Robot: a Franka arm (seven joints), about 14 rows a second.
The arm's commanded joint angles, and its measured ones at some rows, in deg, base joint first. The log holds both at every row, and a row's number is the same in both.
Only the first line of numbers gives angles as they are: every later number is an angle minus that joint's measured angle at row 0.
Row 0, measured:
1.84, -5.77, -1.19, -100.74, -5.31, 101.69, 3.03
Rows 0 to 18, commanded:
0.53, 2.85, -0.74, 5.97, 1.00, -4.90, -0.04
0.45, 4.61, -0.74, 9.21, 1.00, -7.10, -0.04
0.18, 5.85, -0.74, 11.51, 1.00, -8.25, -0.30
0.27, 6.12, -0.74, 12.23, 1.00, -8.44, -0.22
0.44, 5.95, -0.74, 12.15, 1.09, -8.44, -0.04
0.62, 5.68, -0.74, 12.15, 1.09, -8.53, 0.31
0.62, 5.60, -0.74, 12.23, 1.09, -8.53, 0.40
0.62, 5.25, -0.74, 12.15, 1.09, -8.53, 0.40
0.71, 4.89, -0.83, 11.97, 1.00, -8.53, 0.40
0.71, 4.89, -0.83, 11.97, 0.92, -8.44, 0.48
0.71, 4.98, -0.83, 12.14, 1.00, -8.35, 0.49
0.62, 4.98, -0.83, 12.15, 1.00, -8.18, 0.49
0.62, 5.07, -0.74, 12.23, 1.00, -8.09, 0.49
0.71, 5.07, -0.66, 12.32, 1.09, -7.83, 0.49
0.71, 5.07, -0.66, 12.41, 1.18, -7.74, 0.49
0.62, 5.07, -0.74, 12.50, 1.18, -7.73, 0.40
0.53, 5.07, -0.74, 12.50, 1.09, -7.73, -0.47
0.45, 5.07, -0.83, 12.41, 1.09, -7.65, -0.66
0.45, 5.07, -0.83, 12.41, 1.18, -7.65, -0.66
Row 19, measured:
0.15, 5.03, -0.23, 11.53, 0.00, -7.14, -0.06
